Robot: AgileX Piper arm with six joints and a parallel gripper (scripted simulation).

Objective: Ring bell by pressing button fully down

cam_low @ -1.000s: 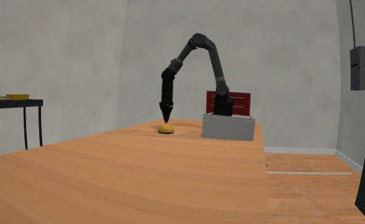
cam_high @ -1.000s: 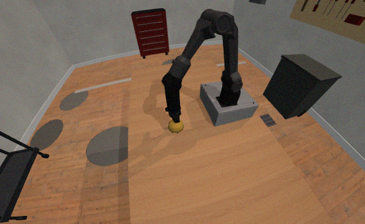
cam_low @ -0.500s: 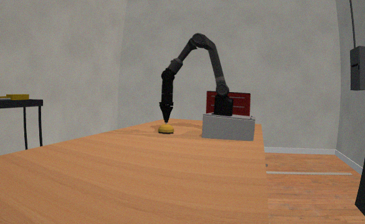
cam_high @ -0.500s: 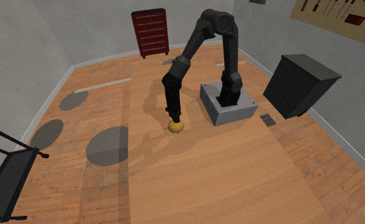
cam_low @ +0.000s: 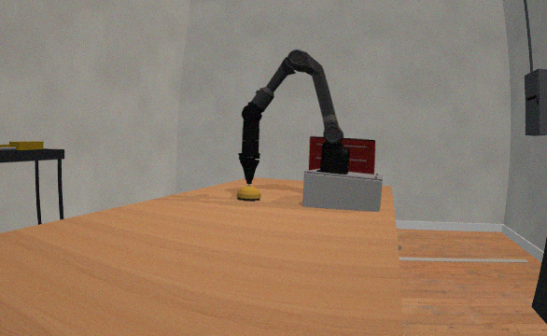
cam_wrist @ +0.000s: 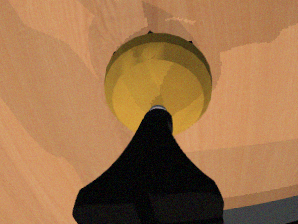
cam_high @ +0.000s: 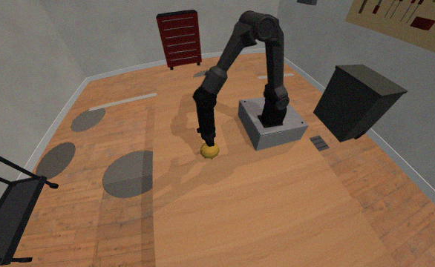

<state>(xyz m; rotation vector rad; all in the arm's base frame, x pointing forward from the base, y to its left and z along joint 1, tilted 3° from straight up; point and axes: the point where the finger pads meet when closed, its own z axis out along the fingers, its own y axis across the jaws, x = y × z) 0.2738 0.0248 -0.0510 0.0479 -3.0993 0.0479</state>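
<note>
Right now the button is 20 mm below my hand. Round my hand: bell 30 mm below.
</note>
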